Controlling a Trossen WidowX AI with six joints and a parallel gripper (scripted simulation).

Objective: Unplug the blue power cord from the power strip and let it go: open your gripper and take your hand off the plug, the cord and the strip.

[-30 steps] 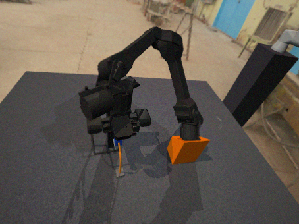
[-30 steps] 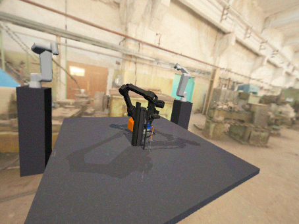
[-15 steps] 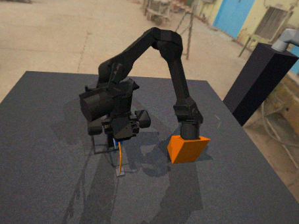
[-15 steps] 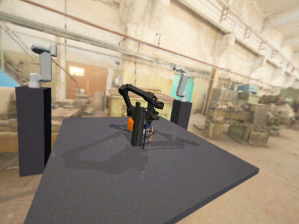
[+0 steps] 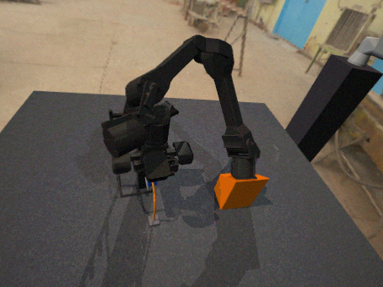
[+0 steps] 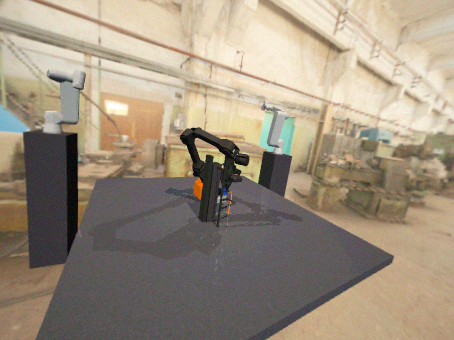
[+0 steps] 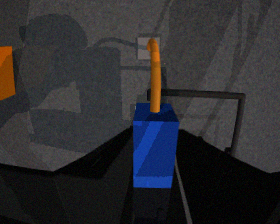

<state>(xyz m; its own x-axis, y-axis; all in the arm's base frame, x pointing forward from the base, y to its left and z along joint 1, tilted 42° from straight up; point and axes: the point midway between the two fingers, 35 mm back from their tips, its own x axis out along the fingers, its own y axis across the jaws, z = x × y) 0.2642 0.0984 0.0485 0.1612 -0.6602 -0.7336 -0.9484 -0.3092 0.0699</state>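
The blue plug is 30 mm to the right of my gripper tip and 10 mm ahead of it.
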